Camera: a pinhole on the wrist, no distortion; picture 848 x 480 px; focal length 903.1 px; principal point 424.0 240.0 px. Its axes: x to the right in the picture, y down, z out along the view. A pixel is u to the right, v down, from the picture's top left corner.
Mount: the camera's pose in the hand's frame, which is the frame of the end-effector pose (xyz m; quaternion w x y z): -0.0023 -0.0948 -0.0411 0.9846 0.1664 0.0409 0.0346
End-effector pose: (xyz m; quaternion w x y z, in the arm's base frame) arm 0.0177 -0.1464 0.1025 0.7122 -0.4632 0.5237 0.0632
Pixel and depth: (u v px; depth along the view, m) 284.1 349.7 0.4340
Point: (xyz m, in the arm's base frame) 0.3814 0.0412 0.2508
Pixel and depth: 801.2 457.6 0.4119
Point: 0.4292 -0.0272 0.0207
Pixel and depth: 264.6 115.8 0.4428
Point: 0.4238 -0.0404 0.3190
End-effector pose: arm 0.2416 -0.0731 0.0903 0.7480 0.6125 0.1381 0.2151
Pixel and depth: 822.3 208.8 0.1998
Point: 0.4215 -0.1658 -0.0296
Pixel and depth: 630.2 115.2 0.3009
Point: 0.4647 -0.2532 -0.0775
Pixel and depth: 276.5 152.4 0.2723
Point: 0.3550 -0.2958 -0.0731
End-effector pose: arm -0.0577 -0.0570 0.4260 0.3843 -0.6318 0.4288 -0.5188
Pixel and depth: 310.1 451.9 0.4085
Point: 0.3336 0.0259 0.4878
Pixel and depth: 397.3 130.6 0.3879
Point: 0.2874 0.0221 0.6302
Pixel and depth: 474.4 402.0 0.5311
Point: 0.4551 -0.0448 0.5309
